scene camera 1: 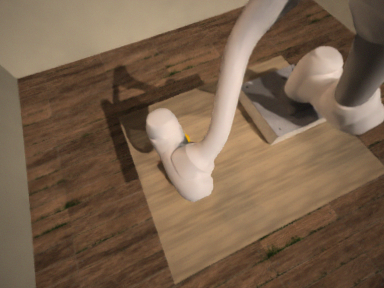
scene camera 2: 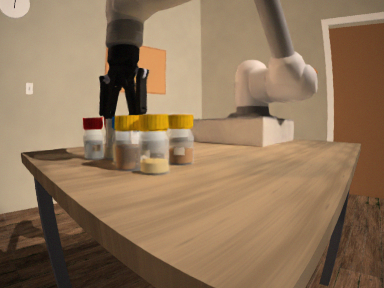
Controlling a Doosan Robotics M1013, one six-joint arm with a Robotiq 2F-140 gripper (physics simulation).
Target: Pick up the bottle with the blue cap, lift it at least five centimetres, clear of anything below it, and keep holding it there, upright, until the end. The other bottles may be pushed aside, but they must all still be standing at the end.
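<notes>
The bottle with the blue cap is mostly hidden in the scene camera 2 view; a sliver of its blue cap shows behind the front bottles. My gripper is open and points straight down, with its fingers on either side of this spot. Its fingertips are low, partly hidden behind the yellow caps. Three yellow-capped bottles stand upright in front and to the right. A red-capped bottle stands upright at the left. In the scene camera 1 view the arm hides the gripper and most bottles; a yellow cap edge shows.
The bottles stand close together near one end of the wooden table. The robot's base block is on the table at the back right. The arm's white wrist hangs over the bottle group.
</notes>
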